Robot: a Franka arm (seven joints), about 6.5 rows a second.
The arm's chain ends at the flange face. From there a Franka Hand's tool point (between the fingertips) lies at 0.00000 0.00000 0.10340 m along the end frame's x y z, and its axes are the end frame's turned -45 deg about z.
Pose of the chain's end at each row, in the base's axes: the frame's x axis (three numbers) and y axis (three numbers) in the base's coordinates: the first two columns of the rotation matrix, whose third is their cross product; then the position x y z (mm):
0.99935 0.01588 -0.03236 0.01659 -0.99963 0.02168 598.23 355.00 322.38
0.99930 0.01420 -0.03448 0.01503 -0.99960 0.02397 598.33 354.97 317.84
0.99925 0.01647 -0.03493 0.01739 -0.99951 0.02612 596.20 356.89 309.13
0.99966 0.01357 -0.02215 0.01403 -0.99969 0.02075 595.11 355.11 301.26
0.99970 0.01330 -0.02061 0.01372 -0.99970 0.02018 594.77 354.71 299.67
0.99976 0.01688 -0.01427 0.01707 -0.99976 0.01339 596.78 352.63 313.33
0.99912 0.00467 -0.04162 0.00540 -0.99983 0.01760 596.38 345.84 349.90
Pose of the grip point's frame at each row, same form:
0.69492 0.71807 -0.03821 0.71838 -0.69562 -0.00755 594.92 352.70 219.06
0.69598 0.71686 -0.04133 0.71724 -0.69678 -0.00743 594.80 352.44 214.53
0.69428 0.71841 -0.04317 0.71887 -0.69511 -0.00623 592.63 354.13 205.83
0.69695 0.71648 -0.03033 0.71679 -0.69729 -0.00099 592.85 352.93 197.91
0.69719 0.71630 -0.02884 0.71660 -0.69749 -0.00030 592.67 352.59 196.31
0.69487 0.71887 -0.01956 0.71901 -0.69500 -0.00062 595.33 351.22 209.95
0.70267 0.71029 -0.04187 0.71030 -0.70368 -0.01698 592.09 344.00 246.61

